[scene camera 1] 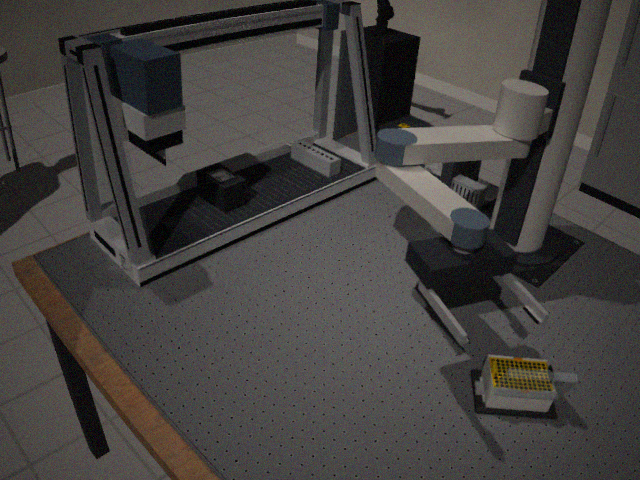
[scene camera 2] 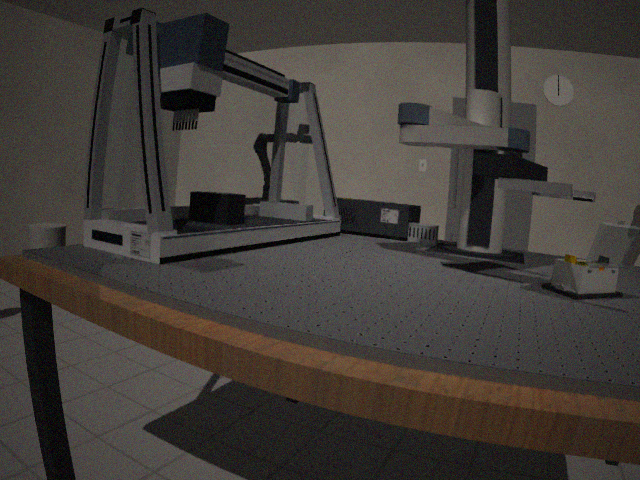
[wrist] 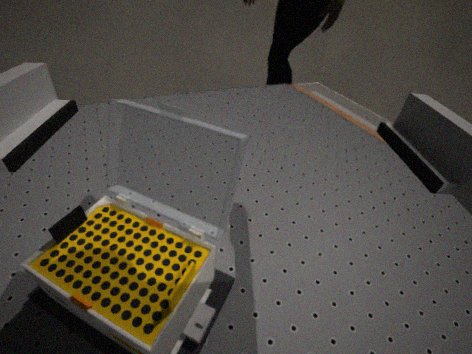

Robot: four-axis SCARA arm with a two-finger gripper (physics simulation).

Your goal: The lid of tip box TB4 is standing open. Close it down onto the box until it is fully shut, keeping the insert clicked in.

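Places are measured from the arm's base along level axes (x ahead, y left, z up), in centimetres.
Pixels of known places: gripper, fingertip midpoint: [scene camera 1: 506,329] [scene camera 2: 584,194] [wrist: 235,97]; arm's base, origin of the base link: [scene camera 1: 513,242] [scene camera 2: 478,256].
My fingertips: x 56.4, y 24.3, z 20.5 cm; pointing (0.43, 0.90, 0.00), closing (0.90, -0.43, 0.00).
Observation:
For each thing: its top centre in the pictures, then the offset to it from my fingertips. "spot": a spot on its surface instead.
- Tip box TB4, middle of its top: [wrist: 120,252] [scene camera 1: 522,371] [scene camera 2: 587,260] dy +3.4, dx -6.9, dz -12.6 cm
- dark base plate, surface spot: [wrist: 222,285] spot: dy +0.4, dx +0.6, dz -18.4 cm
- clear lid, middle of its top: [wrist: 162,111] [scene camera 1: 543,364] [scene camera 2: 617,219] dy +7.6, dx -1.7, dz -3.9 cm
- gantry frame, surface spot: [scene camera 2: 248,240] spot: dy -69.4, dx +0.3, dz -17.0 cm
- black block, surface spot: [scene camera 2: 217,207] spot: dy -78.9, dx +0.1, dz -10.5 cm
- white rack, surface spot: [scene camera 1: 315,159] spot: dy -78.5, dx -33.6, dz -10.9 cm
Tip box TB4 [scene camera 1: 516,400] [scene camera 2: 584,277] [wrist: 186,306] is white and stands on a dark base plate [wrist: 222,285]. Its yellow insert [scene camera 1: 522,374] [wrist: 120,264] lies inside the rim and looks level. The clear lid [scene camera 1: 565,377] [scene camera 2: 614,242] [wrist: 175,155] stands open, leaning back from the hinge on the box's long edge. My gripper [scene camera 1: 503,329] [scene camera 2: 582,194] [wrist: 235,97] is wide open and empty, above the table and short of the box in the first scene view. In the wrist view the box is at lower left, turned at an angle, and the lid rises between the fingers' sides, left of centre.
A gantry frame [scene camera 1: 258,222] [scene camera 2: 248,240] stands at the left, with a black block [scene camera 1: 222,191] [scene camera 2: 217,207] and a white rack [scene camera 1: 315,159] on its deck. The arm's column [scene camera 1: 555,170] is behind the gripper. A dark figure [wrist: 290,35] stands beyond the table edge.

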